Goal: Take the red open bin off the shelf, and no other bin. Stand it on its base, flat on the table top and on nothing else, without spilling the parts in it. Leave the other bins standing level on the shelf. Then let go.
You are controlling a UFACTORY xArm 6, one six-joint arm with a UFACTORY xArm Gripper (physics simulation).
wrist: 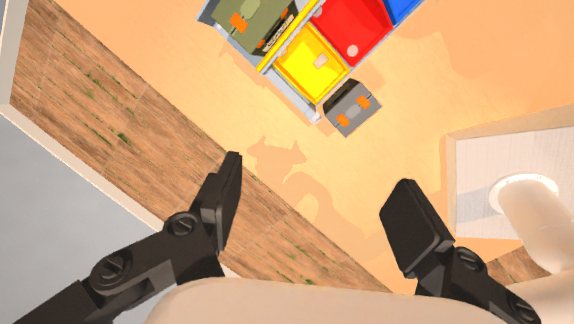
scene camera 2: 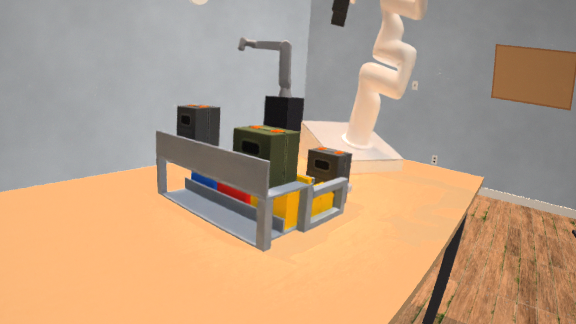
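The red open bin sits in the grey shelf rack, between the blue bin and the yellow bin. In the wrist view a small pale part lies in the red bin and another in the yellow bin. In the scene view mostly low parts of the bins show behind the rack's rail. My gripper is open and empty, high above the table and apart from the bins. In the scene view a black finger shows at the top edge.
A green case stands at the rack. A dark grey case stands close beside the yellow bin. Another grey case stands farther left. My arm's pale base is on the table. A black pedestal carries another arm.
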